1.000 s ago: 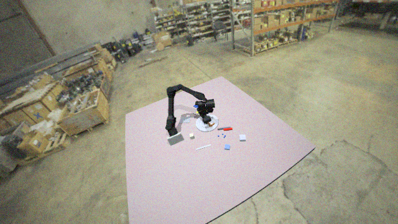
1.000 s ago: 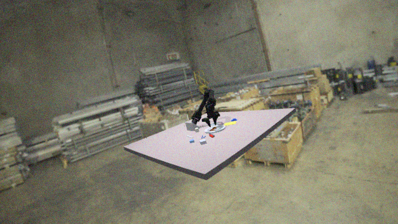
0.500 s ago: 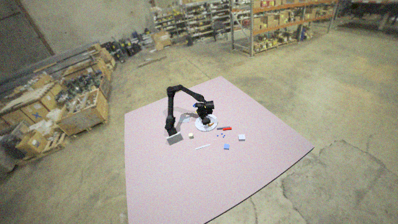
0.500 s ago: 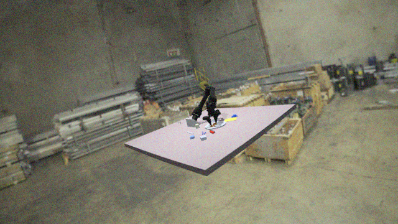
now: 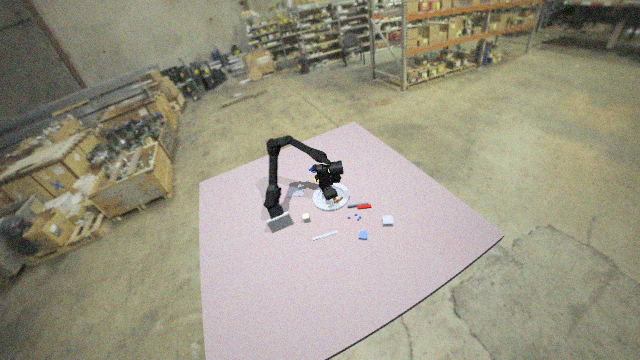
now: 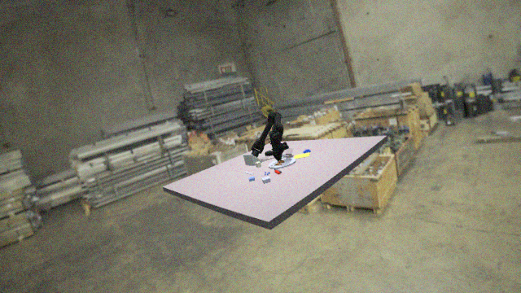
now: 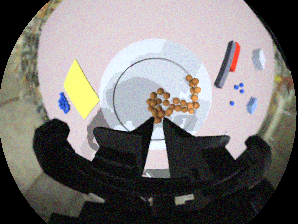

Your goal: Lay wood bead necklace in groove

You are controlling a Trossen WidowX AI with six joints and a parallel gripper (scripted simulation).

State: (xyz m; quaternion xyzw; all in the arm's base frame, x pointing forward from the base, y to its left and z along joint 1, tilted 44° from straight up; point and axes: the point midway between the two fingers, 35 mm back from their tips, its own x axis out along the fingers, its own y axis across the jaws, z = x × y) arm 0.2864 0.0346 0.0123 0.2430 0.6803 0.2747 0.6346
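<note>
Now: gripper tip 13 cm short of the red-handled tool, 13 cm to the left of it and 1 cm above it. From my gripper tip the other things lie so: cream cube (15 cm behind, 9 cm to the right); then grey plate (16 cm behind, 14 cm to the left, 2 cm below); then yellow sheet (4 cm ahead, 19 cm to the left, 2 cm below).
</note>
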